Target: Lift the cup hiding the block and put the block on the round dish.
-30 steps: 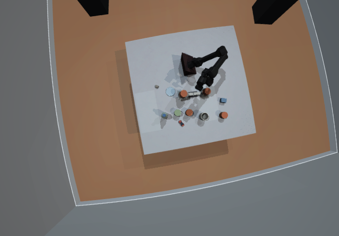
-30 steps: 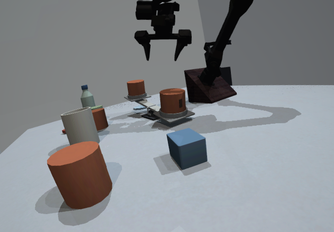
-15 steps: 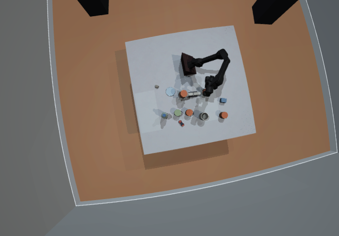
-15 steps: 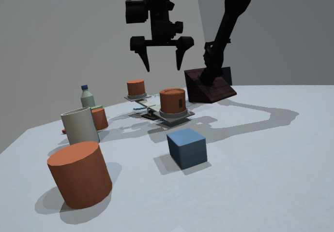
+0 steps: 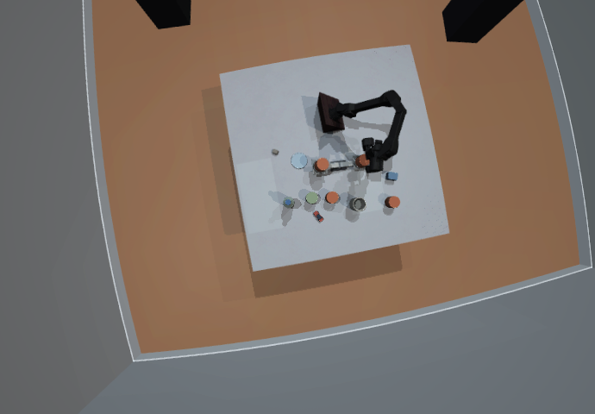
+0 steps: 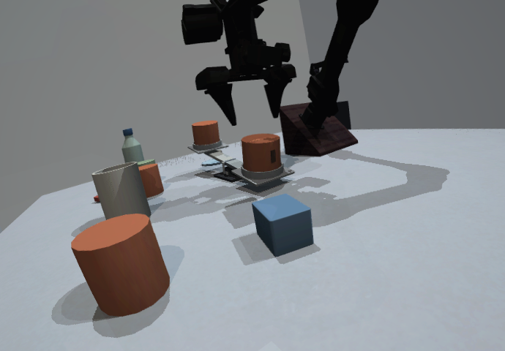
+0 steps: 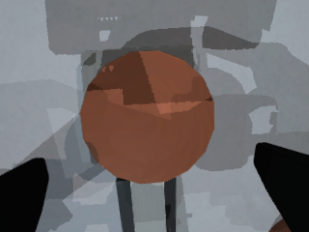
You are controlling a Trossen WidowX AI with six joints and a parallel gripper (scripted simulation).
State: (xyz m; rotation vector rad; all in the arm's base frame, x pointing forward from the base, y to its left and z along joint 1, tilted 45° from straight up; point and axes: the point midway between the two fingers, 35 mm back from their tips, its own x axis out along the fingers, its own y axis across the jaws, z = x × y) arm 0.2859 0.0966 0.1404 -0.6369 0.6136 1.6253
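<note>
Right now the orange cup is 20 mm to the left of my gripper tip and 60 mm below it. The rest, counted from my gripper tip: red item 320 mm ahead, 280 mm to the right, 110 mm below; then pale blue round dish 30 mm behind, 380 mm to the right, 120 mm below; then grey block 80 mm below.
</note>
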